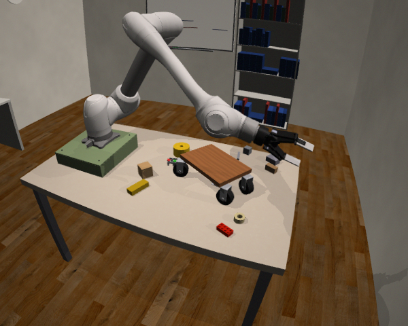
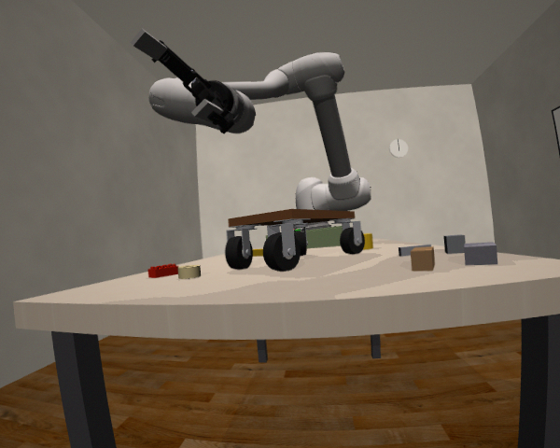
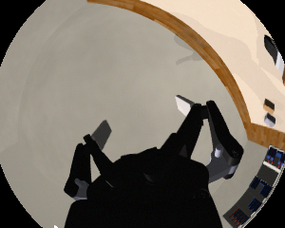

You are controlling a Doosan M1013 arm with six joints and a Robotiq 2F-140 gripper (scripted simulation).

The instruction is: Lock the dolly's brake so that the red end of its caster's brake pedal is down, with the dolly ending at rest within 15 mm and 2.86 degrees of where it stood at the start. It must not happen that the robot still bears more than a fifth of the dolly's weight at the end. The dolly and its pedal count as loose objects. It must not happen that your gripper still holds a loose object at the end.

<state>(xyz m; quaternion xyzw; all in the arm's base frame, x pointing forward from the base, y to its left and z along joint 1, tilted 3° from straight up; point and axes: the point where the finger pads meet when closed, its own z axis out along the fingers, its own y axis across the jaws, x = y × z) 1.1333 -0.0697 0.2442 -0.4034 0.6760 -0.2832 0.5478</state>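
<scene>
The brake pedal is 620 mm behind my hand, 70 mm to the left of it and 240 mm below it. Round my hand: yellow disc (680 mm behind, 280 mm to the left, 290 mm below); then red brick (230 mm behind, 190 mm to the right, 310 mm below); then yellow bar (700 mm behind, 120 mm to the right, 310 mm below).
</scene>
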